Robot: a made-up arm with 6 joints.
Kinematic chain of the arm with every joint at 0, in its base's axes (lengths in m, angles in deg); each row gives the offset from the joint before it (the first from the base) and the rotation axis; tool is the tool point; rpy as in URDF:
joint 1: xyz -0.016 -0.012 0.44 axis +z
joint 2: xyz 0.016 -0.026 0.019 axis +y
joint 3: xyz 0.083 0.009 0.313 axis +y
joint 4: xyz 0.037 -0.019 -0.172 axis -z
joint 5: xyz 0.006 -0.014 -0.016 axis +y
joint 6: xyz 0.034 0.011 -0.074 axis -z
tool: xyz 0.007 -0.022 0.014 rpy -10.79 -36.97 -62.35
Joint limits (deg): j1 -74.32..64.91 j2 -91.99..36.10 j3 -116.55..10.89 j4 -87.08..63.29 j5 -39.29..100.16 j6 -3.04..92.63
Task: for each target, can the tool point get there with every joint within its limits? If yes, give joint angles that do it. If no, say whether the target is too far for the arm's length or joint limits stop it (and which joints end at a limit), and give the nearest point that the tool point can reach.
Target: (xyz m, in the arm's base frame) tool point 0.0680 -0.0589 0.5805
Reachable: yes | joints 9.71 -38.11 -3.10 45.87 24.95 25.06
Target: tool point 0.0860 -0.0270 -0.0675
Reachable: no: joint limits stop it (at a limit: joint 2, joint 6) | nearest point 0.1922 -0.0426 0.4008 | short by 0.480 m
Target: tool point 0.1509 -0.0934 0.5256
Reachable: yes | joints -2.98 14.26 -15.54 -14.86 86.39 42.13
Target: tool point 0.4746 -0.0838 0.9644
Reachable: no: too far | nearest point 0.3892 -0.0713 0.8735 | short by 0.125 m
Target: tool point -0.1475 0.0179 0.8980
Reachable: yes | joints -46.07 -63.31 -79.48 -59.91 59.61 18.85
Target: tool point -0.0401 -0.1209 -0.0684
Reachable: no: joint limits stop it (at a limit: joint 1, joint 2, joint 6) | nearest point 0.0021 -0.2218 0.4010 | short by 0.482 m
